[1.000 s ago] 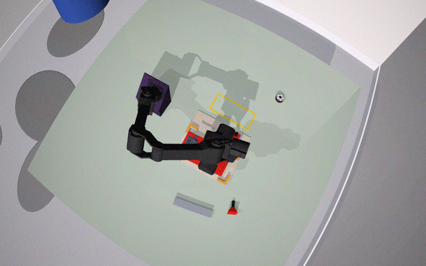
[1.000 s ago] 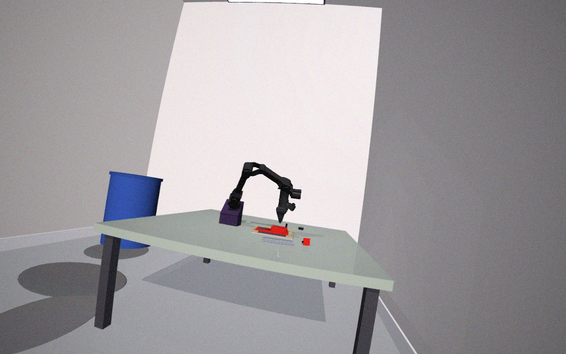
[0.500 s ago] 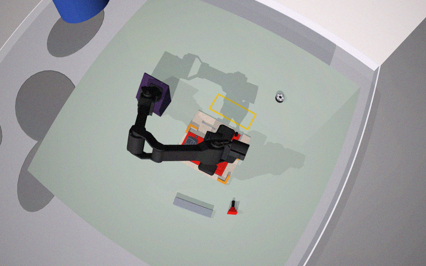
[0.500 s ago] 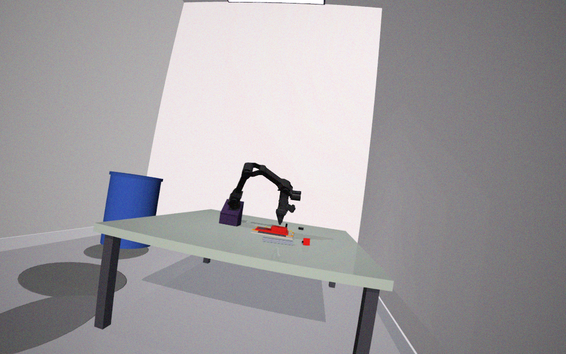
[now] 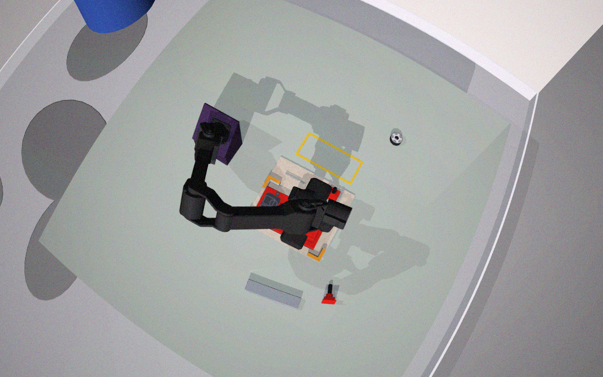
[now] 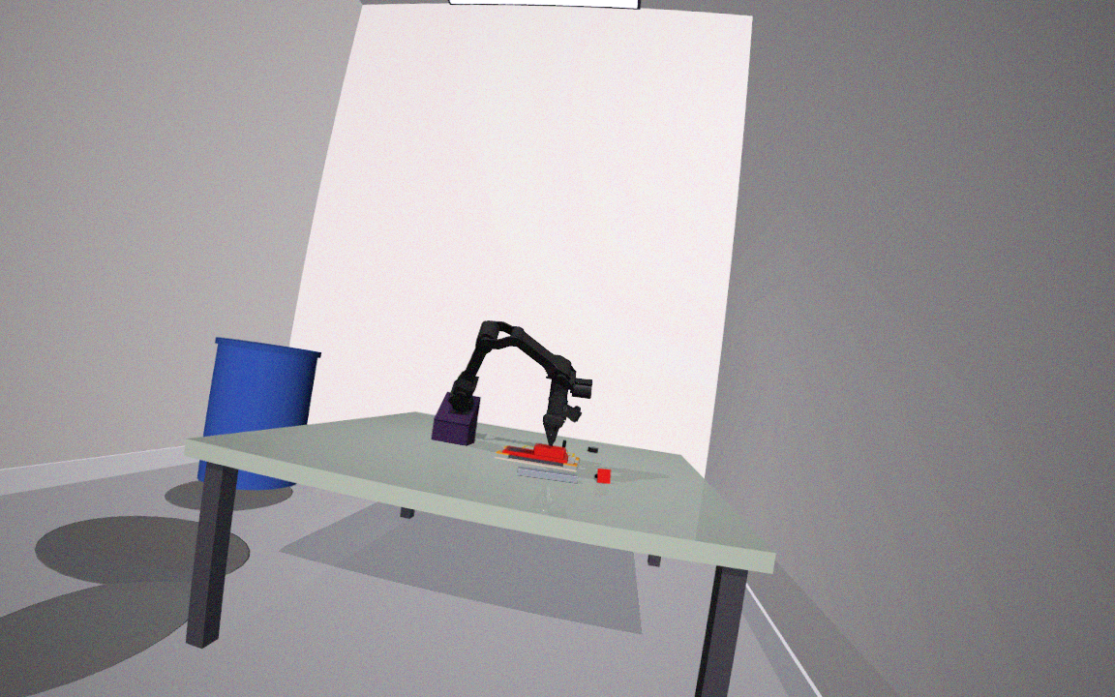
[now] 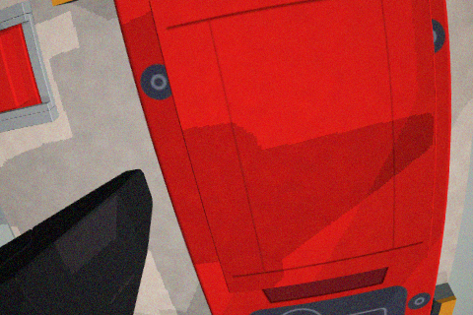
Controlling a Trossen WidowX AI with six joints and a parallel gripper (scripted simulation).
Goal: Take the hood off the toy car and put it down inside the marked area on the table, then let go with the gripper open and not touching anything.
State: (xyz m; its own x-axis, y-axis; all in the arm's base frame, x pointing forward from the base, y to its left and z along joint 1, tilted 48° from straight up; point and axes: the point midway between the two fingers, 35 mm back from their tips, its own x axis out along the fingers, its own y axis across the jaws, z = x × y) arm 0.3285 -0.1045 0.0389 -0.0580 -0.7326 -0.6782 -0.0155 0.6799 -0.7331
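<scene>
Now: the red hood 20 mm below my gripper tip. The rest, counted from my gripper tip: small wheel (380 mm to the left, 130 mm ahead, 50 mm below).
</scene>
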